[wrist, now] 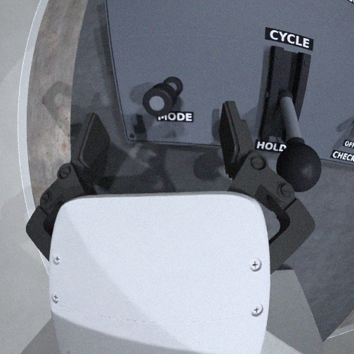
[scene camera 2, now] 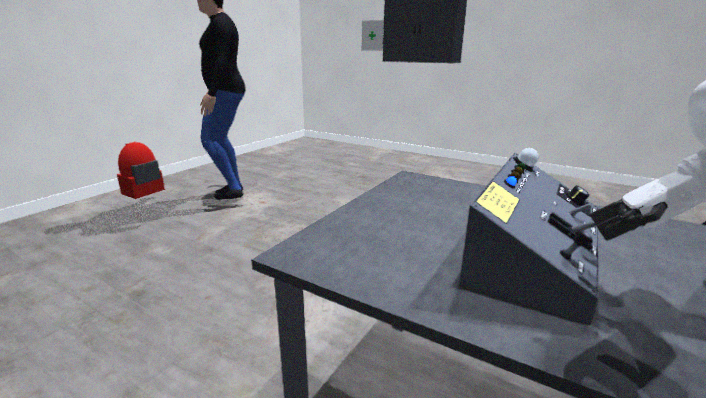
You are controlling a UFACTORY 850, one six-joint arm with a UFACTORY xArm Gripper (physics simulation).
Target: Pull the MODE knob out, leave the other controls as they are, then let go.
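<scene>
The MODE knob [scene camera 2: 568,252] [wrist: 159,101] is a black round knob with a pale centre, above the MODE label in the wrist view. Its head stands off its small collar on the sloped control panel [scene camera 2: 531,231] [wrist: 210,60]. My gripper [scene camera 2: 599,226] [wrist: 159,118] is wide open, with one finger to each side of the knob in the wrist view and neither touching it. The CYCLE lever [wrist: 292,120], with a black ball end, stands in its slot to the right, close beside my right finger. In scene camera 2 my gripper partly hides the controls.
The console stands on a dark grey table [scene camera 2: 350,250]. Its panel also bears a yellow note [scene camera 2: 498,201], a lit blue lamp [scene camera 2: 511,181], a white dome [scene camera 2: 528,157] and a black rotary knob [scene camera 2: 579,194]. A person [scene camera 2: 221,55] stands beyond the table, near a red object [scene camera 2: 136,159].
</scene>
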